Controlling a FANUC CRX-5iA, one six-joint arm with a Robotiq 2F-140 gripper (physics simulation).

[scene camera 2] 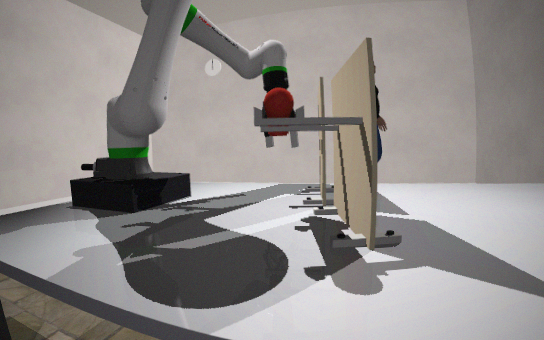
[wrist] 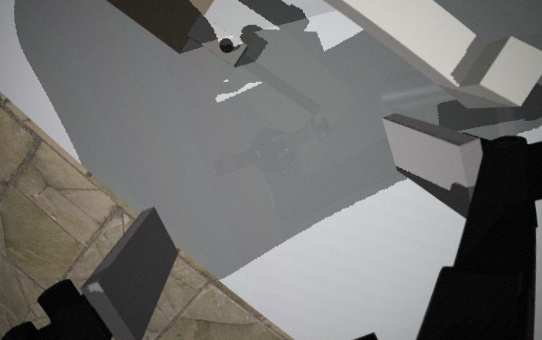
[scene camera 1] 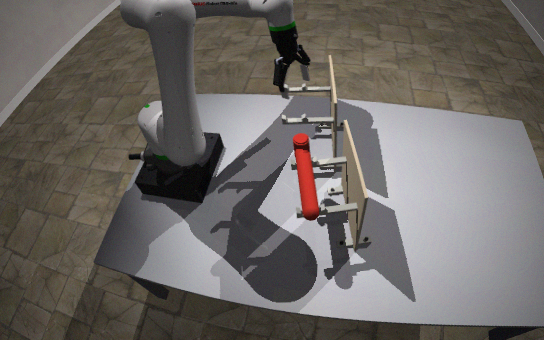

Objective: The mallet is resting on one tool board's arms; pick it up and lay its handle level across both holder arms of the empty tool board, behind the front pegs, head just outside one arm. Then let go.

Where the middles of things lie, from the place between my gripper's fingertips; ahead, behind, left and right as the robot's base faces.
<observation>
Right now my hand is 3 cm short of the red mallet (scene camera 1: pixel 310 209), 47 cm to the left of it and 6 cm below it.
</observation>
